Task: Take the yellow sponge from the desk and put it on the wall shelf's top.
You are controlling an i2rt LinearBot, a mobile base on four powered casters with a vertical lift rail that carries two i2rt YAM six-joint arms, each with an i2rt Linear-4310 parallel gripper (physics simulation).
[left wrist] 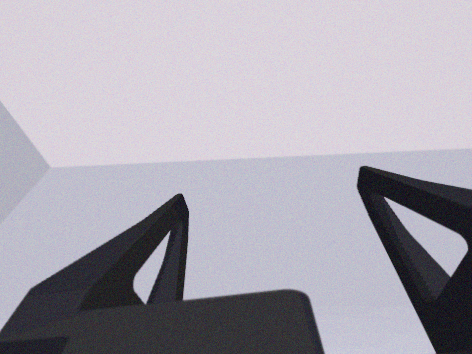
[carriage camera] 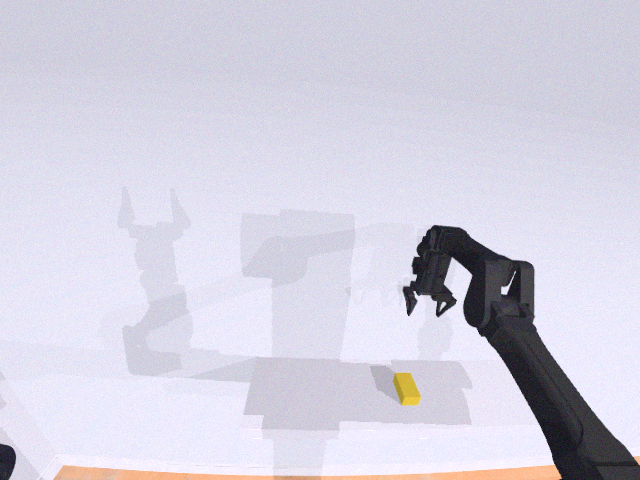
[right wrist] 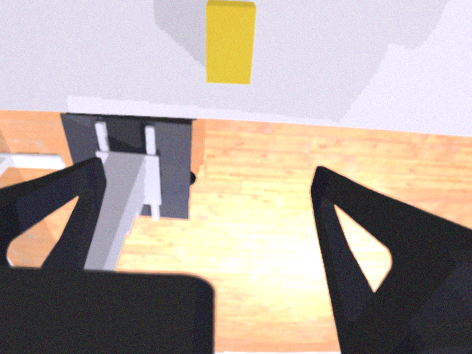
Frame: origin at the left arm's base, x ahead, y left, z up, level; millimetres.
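Where they show: left gripper, fingertip midpoint: (left wrist: pixel 269 189); right gripper, fingertip midpoint: (carriage camera: pixel 422 315) (right wrist: pixel 210 173).
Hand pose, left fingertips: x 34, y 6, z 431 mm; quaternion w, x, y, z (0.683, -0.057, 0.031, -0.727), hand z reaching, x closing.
Note:
After its pixels a point has its place.
The yellow sponge (carriage camera: pixel 406 388) @(x 474, y -674, z -317 mm) (right wrist: pixel 230 44) @(x 493, y -683, z -317 mm) is a block lying flat on the white desk (carriage camera: pixel 310 392) (right wrist: pixel 100 60) @(x 442, y -507, z -358 mm), near the desk's front edge. My right gripper (carriage camera: pixel 423 314) @(x 514, y -672, z -41 mm) (right wrist: pixel 210 173) @(x 514, y -672, z -41 mm) is open and empty. It points down, high above the desk and apart from the sponge; in the right wrist view the sponge lies beyond the fingertips, at the top of the picture. My left gripper (left wrist: pixel 269 189) @(x 34, y 6, z 431 mm) is open and empty, with pale wall and ceiling beyond its fingers. The wall shelf cannot be made out in these views.
In the right wrist view, the robot's dark base (right wrist: pixel 175 165) @(x -202, y -523, z -959 mm) and grey lift column (right wrist: pixel 120 195) @(x -144, y -371, z -692 mm) stand on the wooden floor (right wrist: pixel 260 210) @(x -737, y -1005, z -1258 mm) below the desk edge. The right forearm (carriage camera: pixel 537 382) @(x 143, y -640, z 154 mm) crosses the carriage view's lower right. Arm and column shadows fall on the pale wall (carriage camera: pixel 206 129) @(x 596, y -30, z 428 mm).

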